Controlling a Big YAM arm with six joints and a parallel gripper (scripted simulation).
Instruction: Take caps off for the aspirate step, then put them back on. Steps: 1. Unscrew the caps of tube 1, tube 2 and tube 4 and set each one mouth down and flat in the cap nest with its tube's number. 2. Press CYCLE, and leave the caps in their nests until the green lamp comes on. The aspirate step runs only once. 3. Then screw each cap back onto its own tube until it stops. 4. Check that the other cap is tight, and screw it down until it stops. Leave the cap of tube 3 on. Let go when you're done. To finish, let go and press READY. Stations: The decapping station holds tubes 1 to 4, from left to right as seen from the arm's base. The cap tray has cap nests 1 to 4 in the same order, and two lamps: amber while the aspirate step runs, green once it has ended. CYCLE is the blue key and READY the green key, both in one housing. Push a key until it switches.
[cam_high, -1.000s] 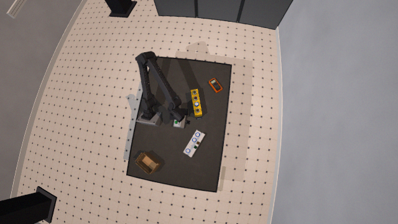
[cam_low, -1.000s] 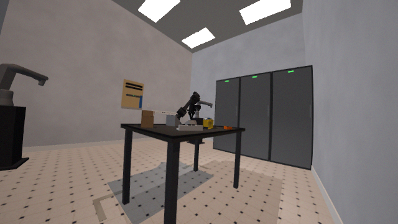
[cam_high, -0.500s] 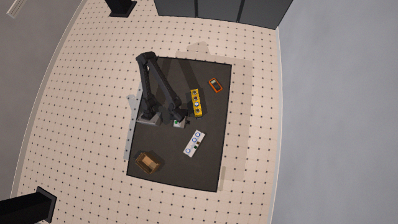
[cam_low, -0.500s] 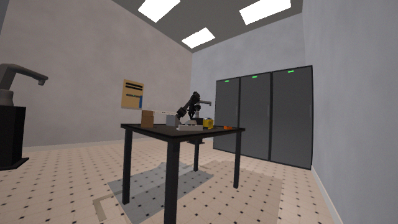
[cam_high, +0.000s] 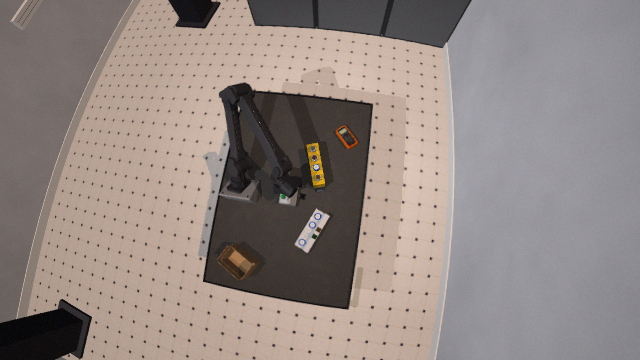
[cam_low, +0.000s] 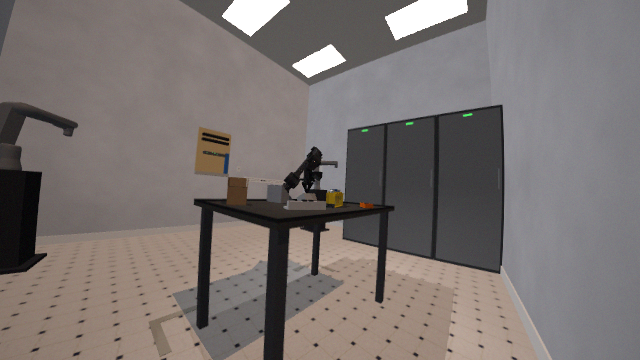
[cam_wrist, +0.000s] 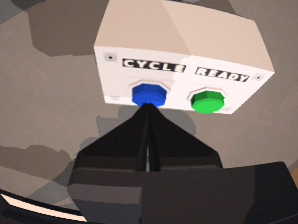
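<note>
My hand is 2 cm above the blue key. Also, from my hand: green key: 1 cm ahead, 4 cm to the right, 2 cm below; then grey key housing: 2 cm ahead, 2 cm to the right, 3 cm below; then cardboard box: 12 cm behind, 43 cm to the right, 2 cm below.
</note>
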